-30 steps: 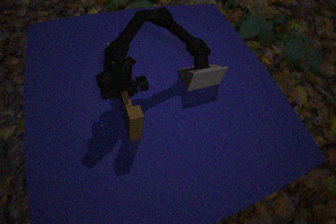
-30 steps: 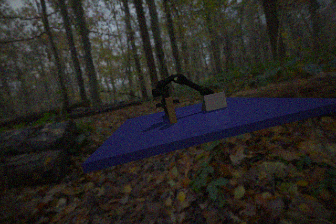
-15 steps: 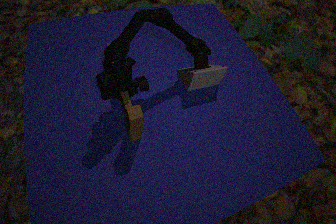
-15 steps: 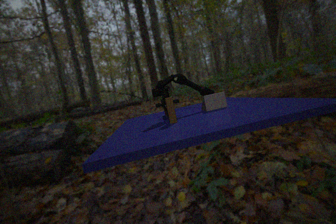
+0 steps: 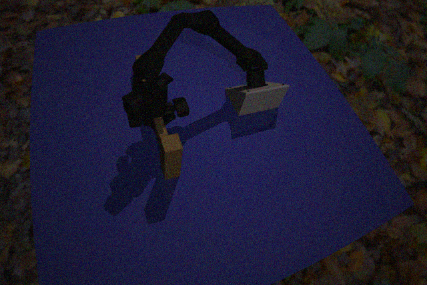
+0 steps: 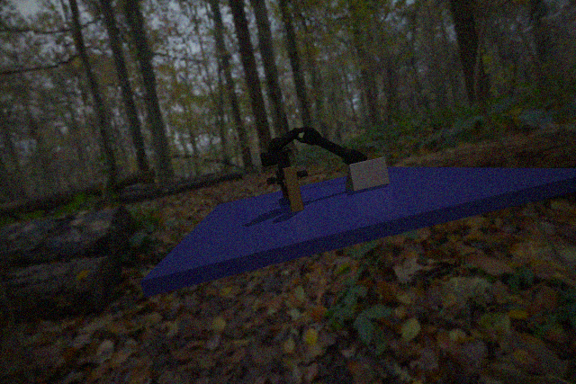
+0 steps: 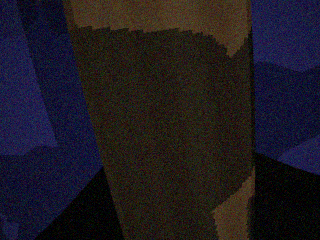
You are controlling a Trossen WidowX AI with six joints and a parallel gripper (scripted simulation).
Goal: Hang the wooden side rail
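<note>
Now: gripper tip 140 mm to the right of the wooden headboard post, 40 mm below it and 20 mm short of it.
</note>
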